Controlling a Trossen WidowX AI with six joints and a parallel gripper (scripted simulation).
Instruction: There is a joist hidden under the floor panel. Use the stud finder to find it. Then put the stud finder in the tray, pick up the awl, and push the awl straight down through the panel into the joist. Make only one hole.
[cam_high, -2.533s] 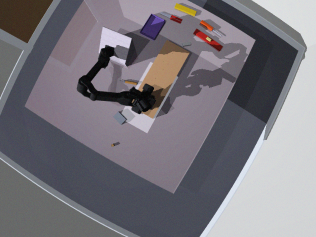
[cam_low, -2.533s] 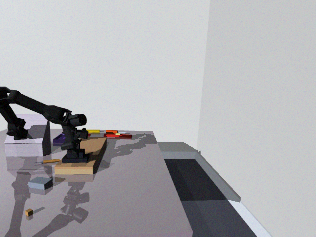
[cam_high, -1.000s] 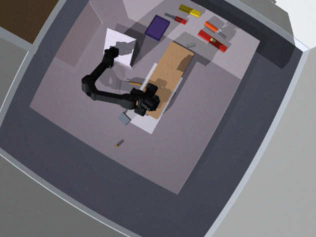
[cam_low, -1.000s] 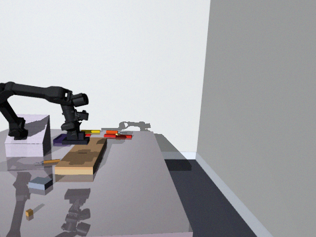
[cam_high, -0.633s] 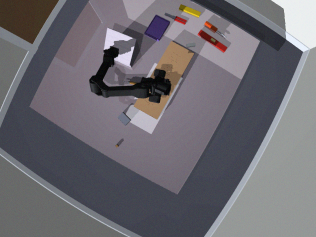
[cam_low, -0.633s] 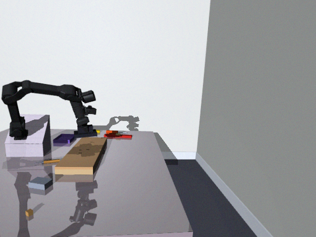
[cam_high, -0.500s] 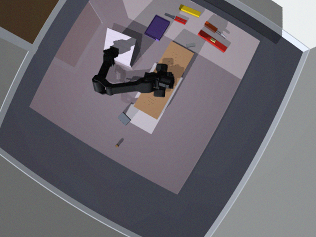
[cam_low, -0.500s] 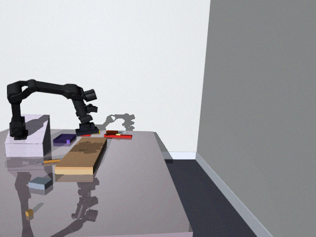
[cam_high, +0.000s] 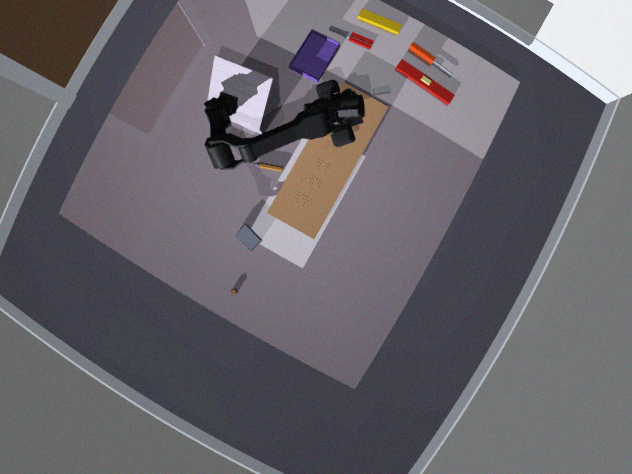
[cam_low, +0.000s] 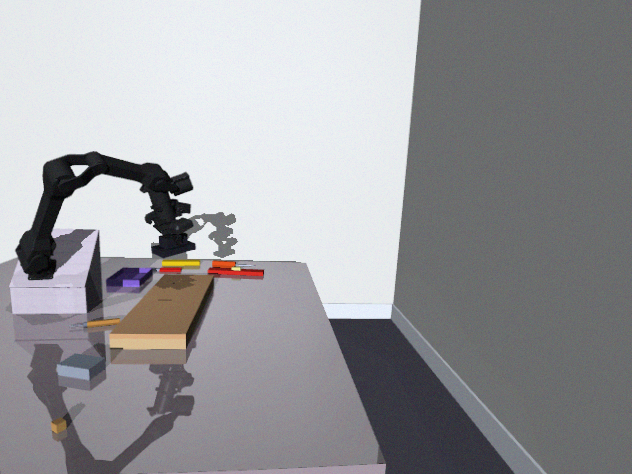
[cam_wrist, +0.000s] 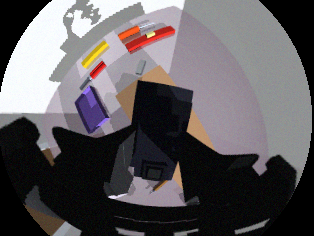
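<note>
Now: gripper tip 20 mm past the stud finder, 20 mm to the left of it and 20 mm below it. Also, from my gripper tip: awl (200 mm behind, 220 mm to the right, 180 mm below); small white block (80 mm ahead, 200 mm to the left, 180 mm below); purple tray (190 mm behind, 220 mm to the left, 170 mm below).
</note>
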